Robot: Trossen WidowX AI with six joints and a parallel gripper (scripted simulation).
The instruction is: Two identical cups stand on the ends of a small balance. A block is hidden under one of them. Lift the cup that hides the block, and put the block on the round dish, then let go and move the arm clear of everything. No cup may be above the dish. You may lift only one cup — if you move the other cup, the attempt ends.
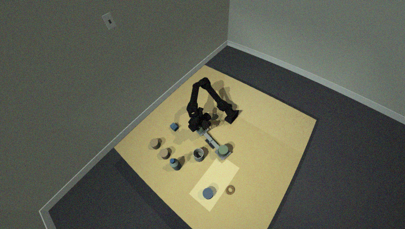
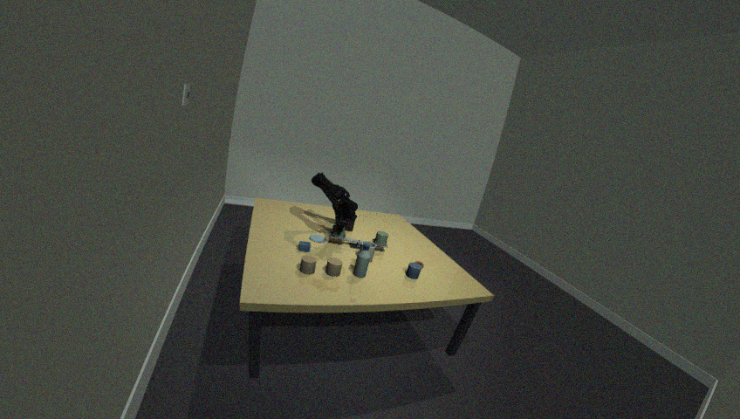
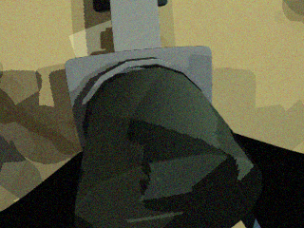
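My gripper tip is now 10 cm to the left of the light blue round dish, 7 cm above it and 5 cm past it. From my gripper tip the other things lie so: green cup (2 cm to the right, 1 cm behind, 1 cm above); then balance (13 cm to the left, 5 cm below, 5 cm ahead); then balance beam (13 cm to the left, 4 cm below, 4 cm ahead).
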